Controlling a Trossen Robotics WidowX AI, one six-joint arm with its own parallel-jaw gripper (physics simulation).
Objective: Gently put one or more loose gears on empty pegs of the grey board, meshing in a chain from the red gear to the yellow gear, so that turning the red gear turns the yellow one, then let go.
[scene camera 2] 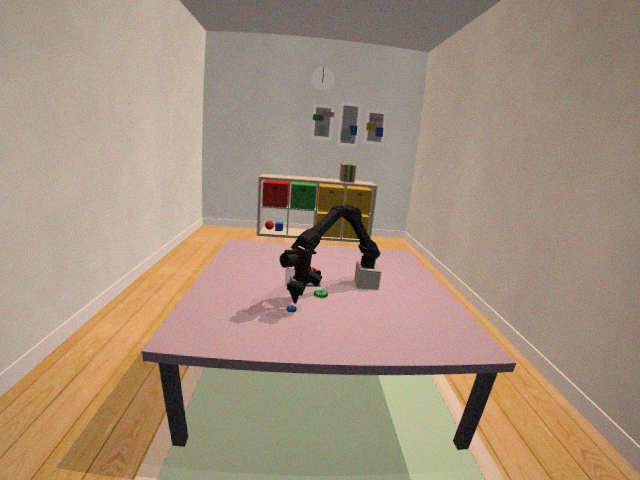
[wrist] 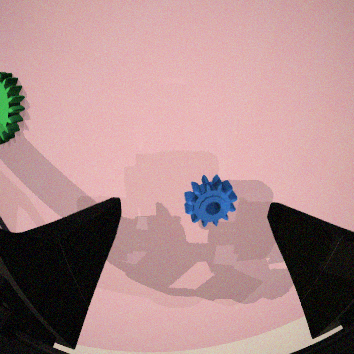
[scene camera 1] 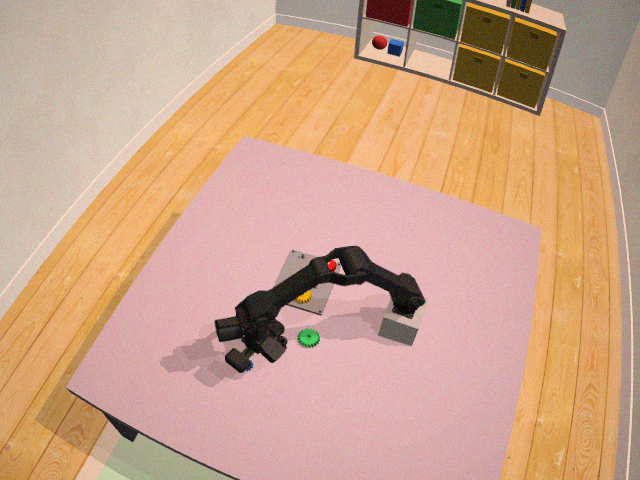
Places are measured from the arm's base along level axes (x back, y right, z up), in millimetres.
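Pixels of known places: gripper, fingertip midpoint: (scene camera 2: 298, 299) (wrist: 198, 208) (scene camera 1: 254, 358); arm's base at its link origin: (scene camera 2: 367, 265) (scene camera 1: 405, 306).
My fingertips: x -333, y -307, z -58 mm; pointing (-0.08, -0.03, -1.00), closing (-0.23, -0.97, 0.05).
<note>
For each thing: its top centre in the pictures, then the offset to it from my fingertips. "*": a spot on its surface instead. Level surfaces: height alone.
- small blue gear at its top centre: (wrist: 212, 207) (scene camera 2: 291, 306) dz -31, dx -23, dy -12 mm
- larger green gear at its top centre: (scene camera 1: 308, 336) (scene camera 2: 321, 291) dz -31, dx +102, dy +152 mm
- grey board at a spot on its surface: (scene camera 1: 313, 307) * dz -40, dx +70, dy +259 mm
- yellow gear at a spot on its surface: (scene camera 1: 303, 296) * dz -23, dx +31, dy +273 mm
- red gear at its top centre: (scene camera 1: 328, 263) (scene camera 2: 311, 268) dz -23, dx +49, dy +423 mm
- pink table at its surface level: dz -48 mm
A small blue gear (scene camera 1: 249, 365) (scene camera 2: 291, 308) (wrist: 210, 201) lies flat on the table. My gripper (wrist: 198, 208) is open and empty above it; in the wrist view the gear shows between the fingertips, a little nearer the right one. A larger green gear (scene camera 1: 308, 337) (scene camera 2: 321, 293) (wrist: 7, 107) lies on the table beside the gripper. The grey board (scene camera 1: 313, 307) lies beyond, partly hidden under the arm. The yellow gear (scene camera 1: 303, 296) is on the board's near part, and the red gear (scene camera 1: 331, 265) (scene camera 2: 313, 269) shows at its far part. Most pegs are hidden by the arm.
The arm's grey base block (scene camera 1: 398, 329) (scene camera 2: 367, 276) stands on the pink table (scene camera 1: 392, 403) (scene camera 2: 361, 330), right of the board. The arm arches over the board. A shelf unit with coloured boxes stands by the back wall, away from the table.
</note>
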